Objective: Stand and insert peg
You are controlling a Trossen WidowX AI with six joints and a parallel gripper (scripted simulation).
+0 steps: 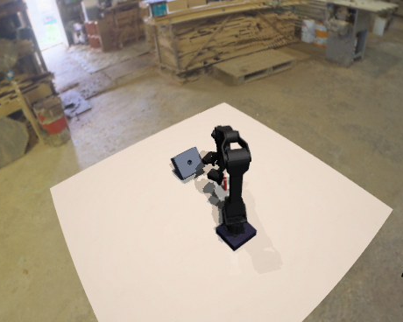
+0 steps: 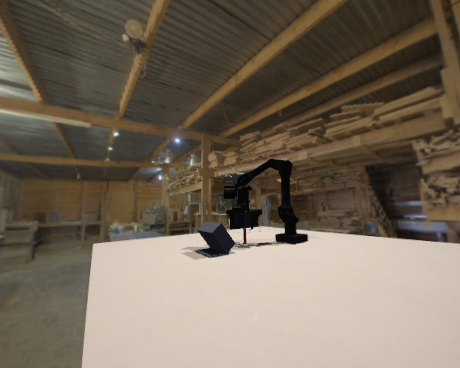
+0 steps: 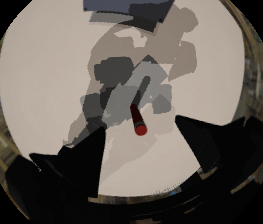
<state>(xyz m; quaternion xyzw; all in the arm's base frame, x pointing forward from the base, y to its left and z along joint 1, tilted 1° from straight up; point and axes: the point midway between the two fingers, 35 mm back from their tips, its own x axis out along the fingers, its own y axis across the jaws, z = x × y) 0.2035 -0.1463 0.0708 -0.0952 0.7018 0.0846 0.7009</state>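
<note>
The peg lies 20 mm below my gripper tip. From my gripper tip the other things lie so: sloped panel 210 mm ahead, 40 mm to the left, 10 mm below.
</note>
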